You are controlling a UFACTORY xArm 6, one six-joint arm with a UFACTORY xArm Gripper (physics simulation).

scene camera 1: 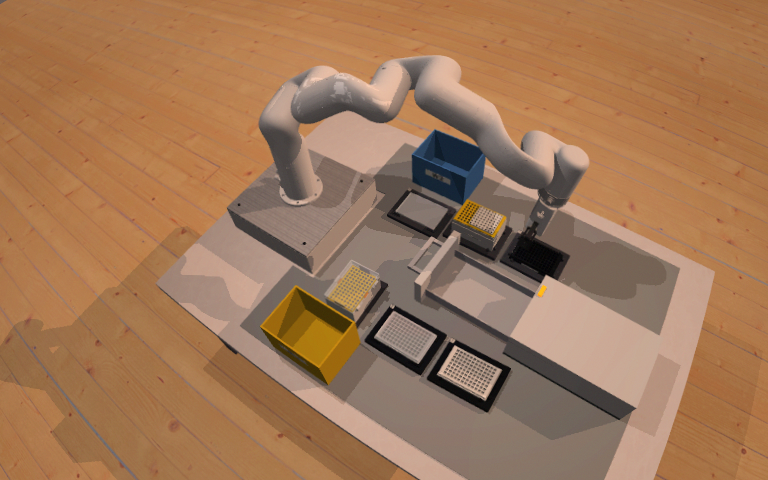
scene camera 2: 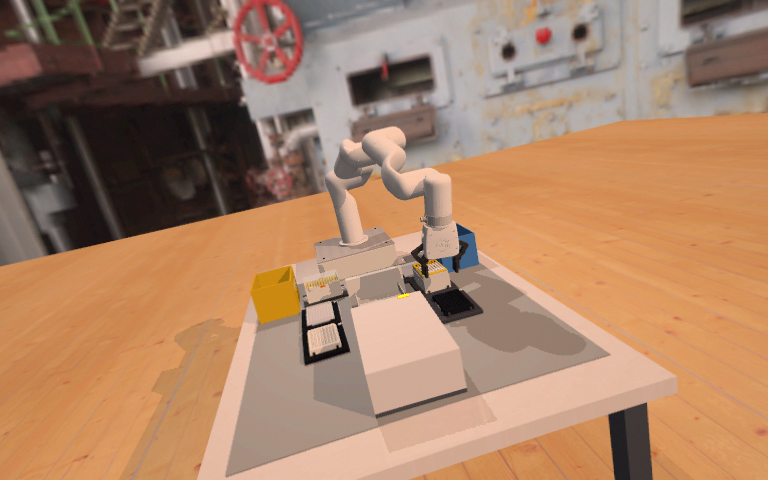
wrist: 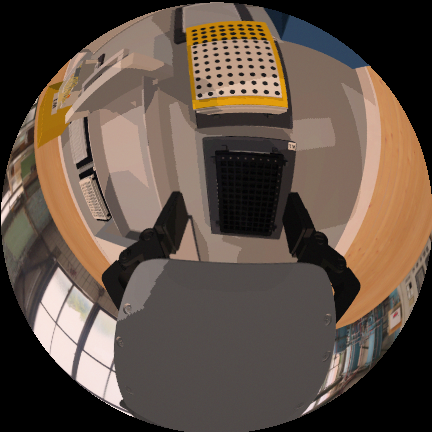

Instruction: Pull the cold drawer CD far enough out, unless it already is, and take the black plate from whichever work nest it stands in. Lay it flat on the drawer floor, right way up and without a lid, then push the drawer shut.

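Places are measured from the arm's base along level axes (x ahead, y left, z up), in metres.
Pixels of known places: gripper, fingertip midpoint: (scene camera 1: 529,235) (scene camera 2: 440,273) (wrist: 234,204); arm's base, origin of the base link: (scene camera 1: 301,190) (scene camera 2: 354,241).
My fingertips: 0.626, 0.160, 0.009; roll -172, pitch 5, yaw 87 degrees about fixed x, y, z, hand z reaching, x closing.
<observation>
For each thing: its top centre in the pictures, then the offset to it from my fingertips, as dx, dy, dz. "pt": a spot on its surface instead.
- black plate, middle of its top: (wrist: 247,199) (scene camera 1: 537,254) (scene camera 2: 451,299) +0.036, +0.007, -0.073
- dark work nest, surface spot: (wrist: 210,170) pt -0.002, -0.043, -0.087
- tall yellow-and-white rack, middle of its top: (wrist: 231,49) (scene camera 1: 480,216) (scene camera 2: 429,265) -0.143, +0.009, -0.022
- blue bin, middle of its top: (scene camera 1: 449,152) (scene camera 2: 448,231) -0.311, +0.152, +0.021
- clear-covered yellow rack, middle of its top: (scene camera 1: 351,284) (scene camera 2: 320,277) -0.328, -0.338, -0.021
- yellow bin, middle of its top: (scene camera 1: 306,324) (scene camera 2: 272,277) -0.338, -0.498, +0.021
The black plate (scene camera 1: 538,259) (scene camera 2: 453,302) (wrist: 250,195) stands flat in a dark work nest (wrist: 210,170) beside the drawer, its grid of wells facing up; no lid shows on it. My gripper (scene camera 1: 527,240) (scene camera 2: 441,272) (wrist: 234,204) is open and empty above the plate. In the wrist view its fingers appear on either side of the plate, apart from it. The cold drawer CD (scene camera 1: 481,288) (scene camera 2: 376,283) (wrist: 130,170) is pulled out of its white cabinet (scene camera 1: 583,333) (scene camera 2: 407,350). Its visible floor is bare, and its handle (scene camera 1: 415,264) faces the robot base.
A tall yellow-and-white rack (scene camera 1: 480,219) (wrist: 237,70) stands beside the black plate's nest. A blue bin (scene camera 1: 472,183) (scene camera 2: 468,249) is behind it. Across the drawer are two pale plates (scene camera 1: 404,336) (scene camera 1: 470,372), a clear-covered yellow rack (scene camera 1: 352,288) and a yellow bin (scene camera 1: 311,328) (scene camera 2: 275,297).
</observation>
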